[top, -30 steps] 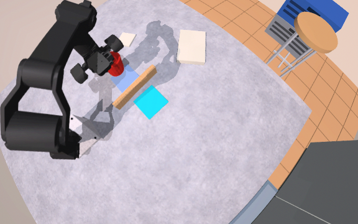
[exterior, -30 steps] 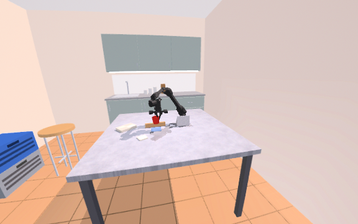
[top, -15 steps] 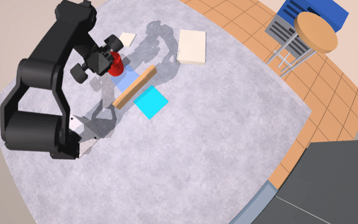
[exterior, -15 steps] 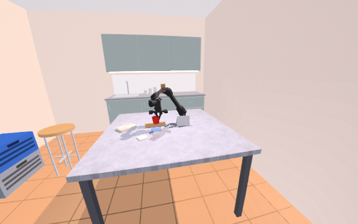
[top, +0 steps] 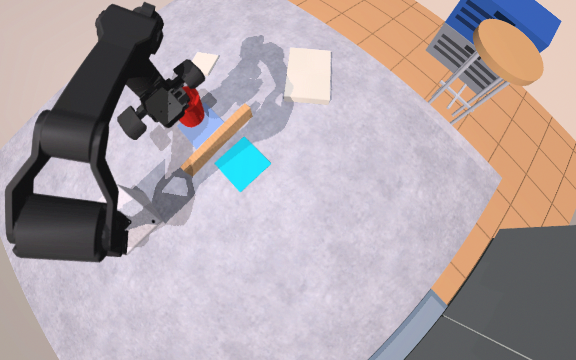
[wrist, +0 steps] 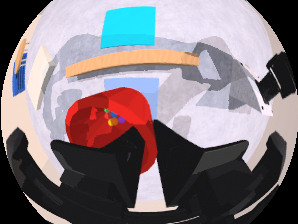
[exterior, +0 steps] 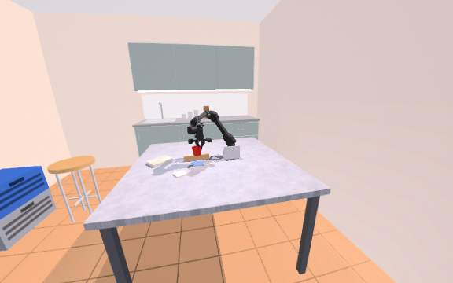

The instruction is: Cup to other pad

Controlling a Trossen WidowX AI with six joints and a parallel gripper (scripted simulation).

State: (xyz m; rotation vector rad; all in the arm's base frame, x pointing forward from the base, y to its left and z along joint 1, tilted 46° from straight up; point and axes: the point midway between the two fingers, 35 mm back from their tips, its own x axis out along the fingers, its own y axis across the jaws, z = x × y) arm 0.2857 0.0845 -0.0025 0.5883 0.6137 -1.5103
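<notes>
My gripper tip is 15 cm to the left of the cyan pad, 11 cm above it and 4 cm short of it. From my gripper tip the other things lie so: orange-brown block (9 cm below, 7 cm to the right, 4 cm ahead); then cream tile (19 cm to the left, 16 cm ahead, 10 cm below); then red cup (3 cm ahead).
</notes>
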